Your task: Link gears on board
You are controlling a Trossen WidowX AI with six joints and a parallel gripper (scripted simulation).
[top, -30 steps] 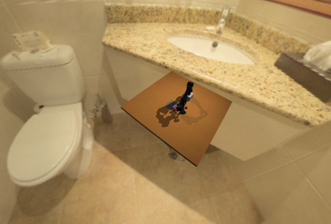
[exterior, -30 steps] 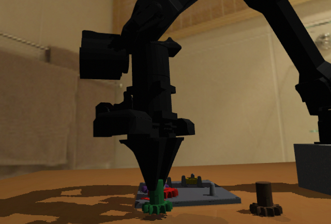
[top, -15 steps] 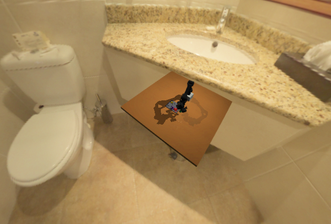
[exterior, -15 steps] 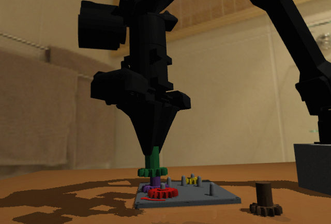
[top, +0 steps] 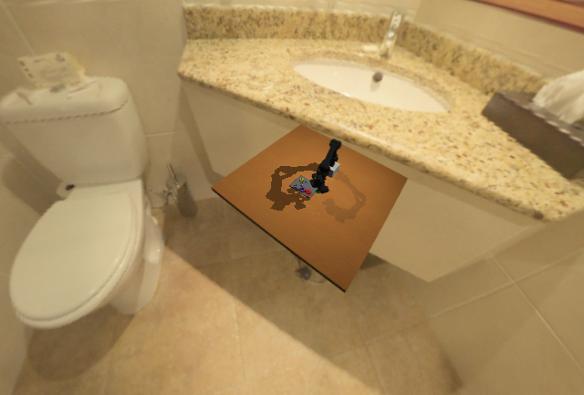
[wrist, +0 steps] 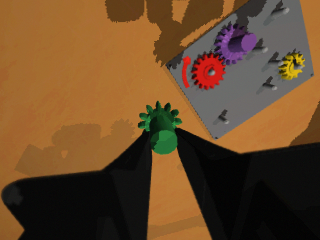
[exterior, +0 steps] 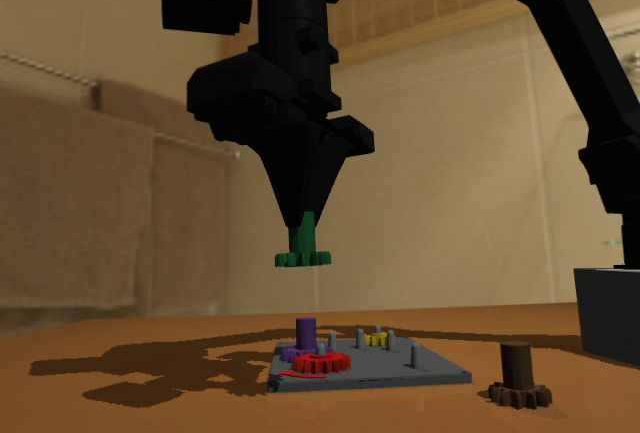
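Right now my gripper tip is 14 cm to the left of the purple gear, 10 cm above it and 3 cm past it. The rest, counted from my gripper tip: red arrow (12 cm below, 6 cm to the right, 1 cm behind); green gear (1 cm below); red gear (11 cm below, 9 cm to the right, 3 cm behind).
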